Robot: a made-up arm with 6 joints.
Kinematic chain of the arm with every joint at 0, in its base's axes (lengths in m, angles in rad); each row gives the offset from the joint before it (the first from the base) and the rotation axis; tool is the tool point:
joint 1: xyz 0 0 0.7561 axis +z
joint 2: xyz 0.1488 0 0 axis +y
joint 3: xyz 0 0 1.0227 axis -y
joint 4: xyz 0 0 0.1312 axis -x
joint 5: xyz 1.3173 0 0 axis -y
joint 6: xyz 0.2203 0 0 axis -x
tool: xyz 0 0 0
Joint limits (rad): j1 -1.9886..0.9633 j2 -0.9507..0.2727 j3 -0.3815..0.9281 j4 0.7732..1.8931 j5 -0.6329..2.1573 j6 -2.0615..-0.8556
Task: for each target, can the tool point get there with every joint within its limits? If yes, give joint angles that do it. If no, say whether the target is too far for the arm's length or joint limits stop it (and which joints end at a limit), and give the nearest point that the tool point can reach.
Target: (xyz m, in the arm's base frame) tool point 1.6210 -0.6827 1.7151
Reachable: yes | joints -0.4853 0.1194 -0.0121 1.5241 0.7642 -1.6781
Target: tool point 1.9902 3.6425 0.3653
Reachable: no: too far | nearest point 1.0365 1.5554 1.2043 | short by 2.443 m
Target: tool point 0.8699 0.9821 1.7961
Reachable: yes | joints 0.6822 -0.2107 -0.2518 1.7349 1.3907 -1.3263
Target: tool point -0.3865 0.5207 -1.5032
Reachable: no: joint limits stop it (at a limit: joint 1, joint 2, joint 3, joint 4) | nearest point 0.7293 1.3970 0.9492 | short by 2.833 m
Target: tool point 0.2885 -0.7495 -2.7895
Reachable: no: too far | nearest point 0.5878 -1.5269 0.8614 | short by 3.745 m
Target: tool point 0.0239 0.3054 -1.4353
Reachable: no: joint limits stop it (at a limit: joint 1, joint 2, joint 3, joint 4, joint 5) | nearest point 1.0072 1.2894 0.8614 | short by 2.685 m
